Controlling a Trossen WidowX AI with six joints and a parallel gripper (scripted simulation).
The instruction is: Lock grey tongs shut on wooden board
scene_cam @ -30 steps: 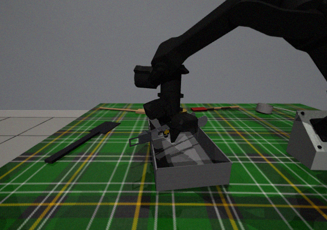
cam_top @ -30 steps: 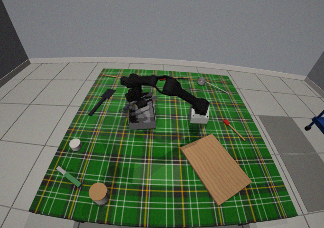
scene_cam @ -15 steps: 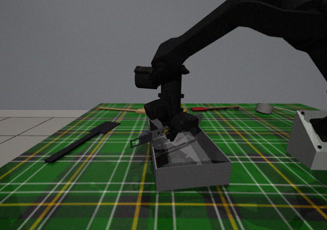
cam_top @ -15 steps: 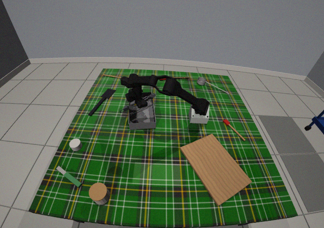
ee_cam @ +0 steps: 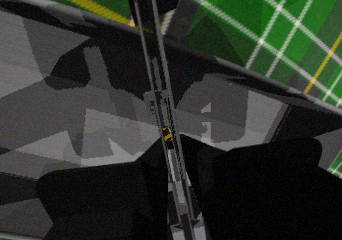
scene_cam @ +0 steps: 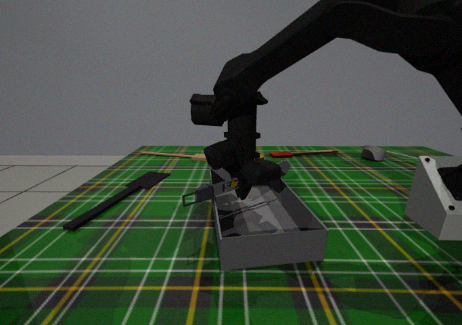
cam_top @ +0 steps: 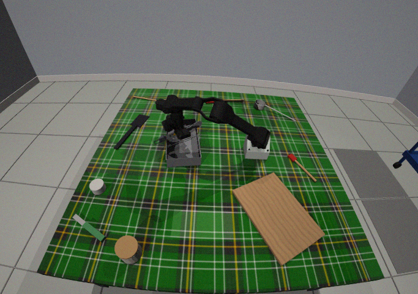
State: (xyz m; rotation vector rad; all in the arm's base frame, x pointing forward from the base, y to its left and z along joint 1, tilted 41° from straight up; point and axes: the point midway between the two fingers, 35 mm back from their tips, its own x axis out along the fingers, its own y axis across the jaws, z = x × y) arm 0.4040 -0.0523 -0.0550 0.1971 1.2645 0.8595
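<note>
Now: the grey roasting tin 2 cm behind my gripper tip and 2 cm to the left of it. The rest, counted from my gripper tip: red spatula: 27 cm behind, 44 cm to the right, 2 cm below; then white cylinder: 35 cm ahead, 31 cm to the left, 1 cm below; then black spatula: 28 cm ahead, 12 cm to the right, 3 cm below.
</note>
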